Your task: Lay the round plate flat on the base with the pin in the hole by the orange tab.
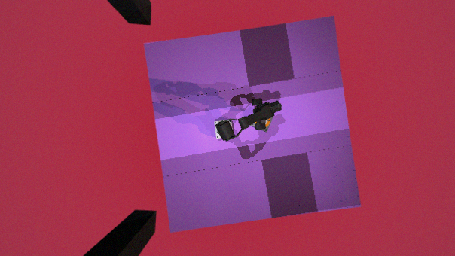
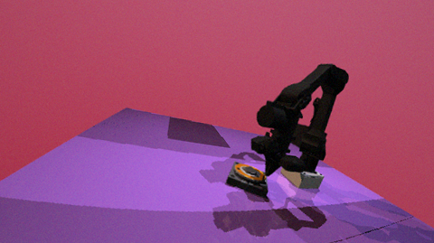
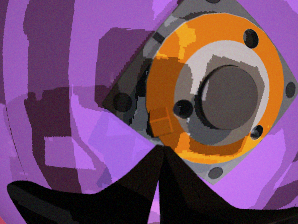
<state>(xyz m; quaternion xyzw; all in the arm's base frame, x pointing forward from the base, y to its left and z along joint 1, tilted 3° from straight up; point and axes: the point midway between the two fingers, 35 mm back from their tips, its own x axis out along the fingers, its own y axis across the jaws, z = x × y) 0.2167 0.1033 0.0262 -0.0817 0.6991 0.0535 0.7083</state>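
Right now the dark square base is 4 cm ahead of my gripper tip, 3 cm to the right of it and 2 cm below it.
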